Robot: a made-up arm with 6 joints.
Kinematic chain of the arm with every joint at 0, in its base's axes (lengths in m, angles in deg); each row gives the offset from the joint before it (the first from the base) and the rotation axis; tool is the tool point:
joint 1: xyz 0 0 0.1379 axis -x
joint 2: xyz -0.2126 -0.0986 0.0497 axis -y
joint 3: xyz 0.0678 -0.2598 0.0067 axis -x
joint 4: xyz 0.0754 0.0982 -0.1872 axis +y
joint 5: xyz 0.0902 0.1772 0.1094 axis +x
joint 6: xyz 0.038 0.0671 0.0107 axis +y
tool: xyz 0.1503 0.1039 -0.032
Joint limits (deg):
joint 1: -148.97..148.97
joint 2: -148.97..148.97
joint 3: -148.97..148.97
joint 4: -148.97..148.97
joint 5: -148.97..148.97
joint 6: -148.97..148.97
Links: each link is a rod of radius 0.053 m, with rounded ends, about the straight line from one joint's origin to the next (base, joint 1, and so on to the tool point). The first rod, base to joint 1, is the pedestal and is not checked.
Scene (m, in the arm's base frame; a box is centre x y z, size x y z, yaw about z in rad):
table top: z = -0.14
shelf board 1: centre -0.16 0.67 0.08 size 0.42 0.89 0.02 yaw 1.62
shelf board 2: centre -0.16 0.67 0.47 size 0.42 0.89 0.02 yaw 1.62
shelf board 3: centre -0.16 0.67 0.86 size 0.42 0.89 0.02 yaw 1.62
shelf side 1: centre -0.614 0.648 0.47 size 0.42 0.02 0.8 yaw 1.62
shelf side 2: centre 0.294 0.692 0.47 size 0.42 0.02 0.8 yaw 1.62
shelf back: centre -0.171 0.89 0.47 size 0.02 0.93 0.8 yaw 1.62
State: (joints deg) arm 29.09 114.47 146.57 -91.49 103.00 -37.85
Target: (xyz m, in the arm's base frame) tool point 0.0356 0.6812 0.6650
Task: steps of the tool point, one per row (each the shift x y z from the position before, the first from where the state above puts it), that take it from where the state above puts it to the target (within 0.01 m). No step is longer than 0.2 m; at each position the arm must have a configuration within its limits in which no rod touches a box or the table.
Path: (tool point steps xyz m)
1: 0.0468 0.0968 0.1217
2: 0.0388 0.1284 0.1065
3: 0.0272 0.1547 0.0832
4: 0.0127 0.1731 0.0533
5: -0.0033 0.1816 0.0184
6: -0.0197 0.1790 -0.0188
7: -0.0348 0.1647 -0.0553

